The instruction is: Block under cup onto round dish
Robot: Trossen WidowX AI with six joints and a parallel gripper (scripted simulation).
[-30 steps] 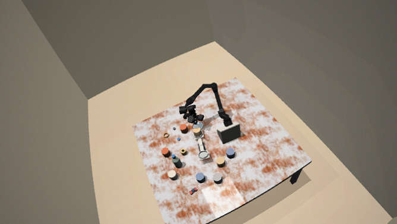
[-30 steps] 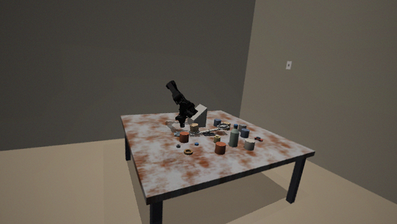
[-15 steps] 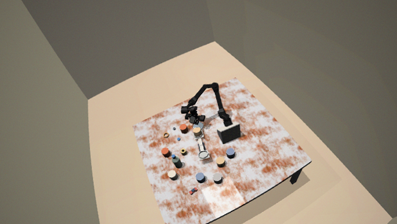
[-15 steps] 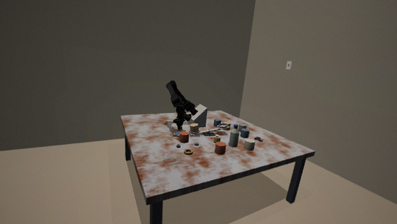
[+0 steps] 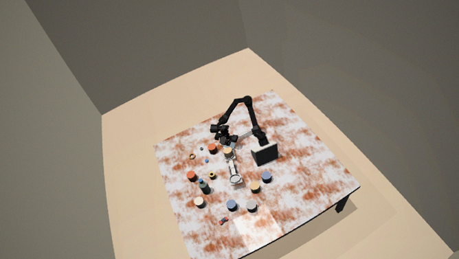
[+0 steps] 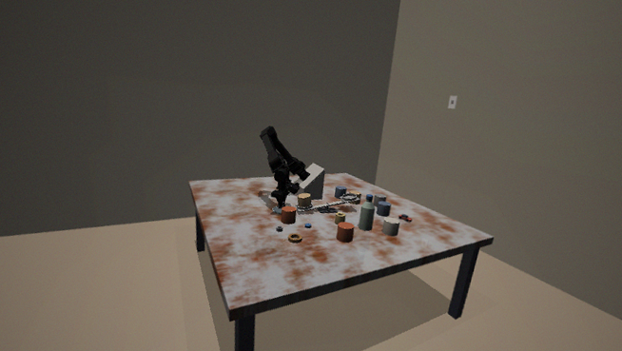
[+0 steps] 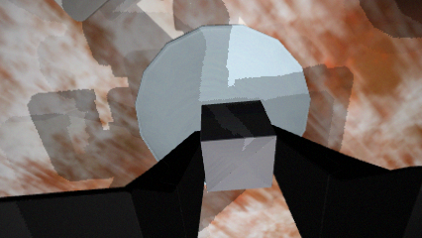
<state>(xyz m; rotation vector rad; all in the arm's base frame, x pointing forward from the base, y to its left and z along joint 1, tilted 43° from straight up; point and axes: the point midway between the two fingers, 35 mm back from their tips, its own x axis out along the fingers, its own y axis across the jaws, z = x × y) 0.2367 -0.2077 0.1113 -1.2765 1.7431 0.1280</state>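
Now: gripper tip 30 mm above the pale blue round dish. Round my gripper tip: bottle 330 mm to the left, 300 mm ahead, 80 mm above.
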